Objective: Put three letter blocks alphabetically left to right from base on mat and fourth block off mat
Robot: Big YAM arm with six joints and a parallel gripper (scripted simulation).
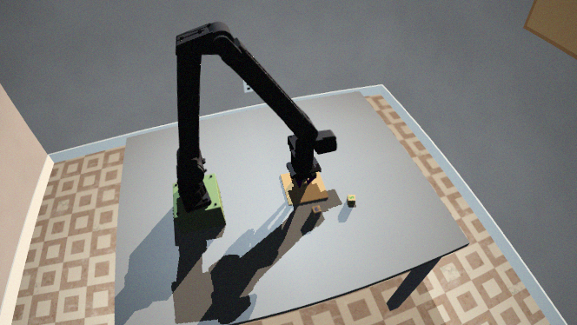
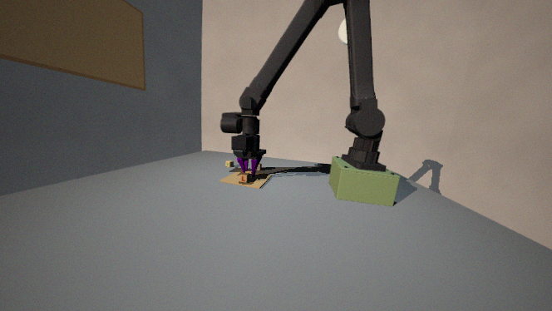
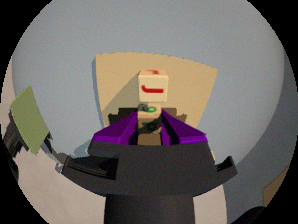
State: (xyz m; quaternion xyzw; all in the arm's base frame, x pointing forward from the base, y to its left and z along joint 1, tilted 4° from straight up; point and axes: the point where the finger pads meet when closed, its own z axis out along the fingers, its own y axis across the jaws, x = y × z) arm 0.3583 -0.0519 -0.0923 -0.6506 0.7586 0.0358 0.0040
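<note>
Right now the block is right at my hand. From my hand the other things lie so: tan mat: 10 mm below.
</note>
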